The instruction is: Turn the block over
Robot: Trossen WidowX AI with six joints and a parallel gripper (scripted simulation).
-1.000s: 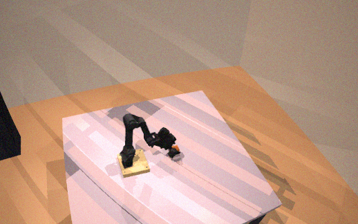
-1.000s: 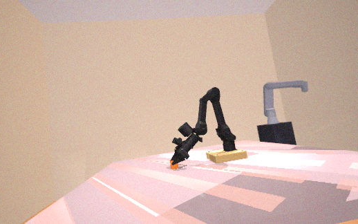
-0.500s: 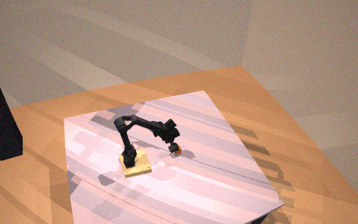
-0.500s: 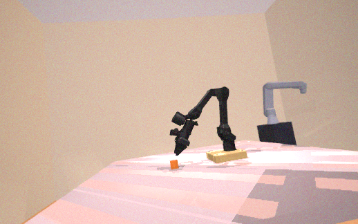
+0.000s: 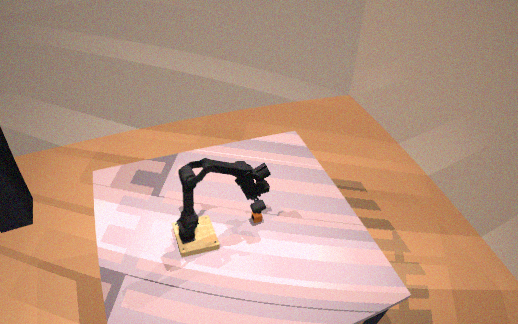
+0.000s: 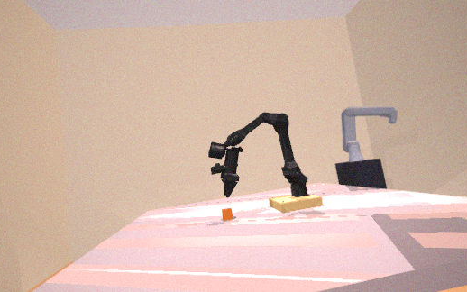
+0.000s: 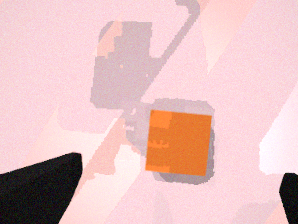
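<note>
Now: gripper tip 7 cm above the block.
</note>
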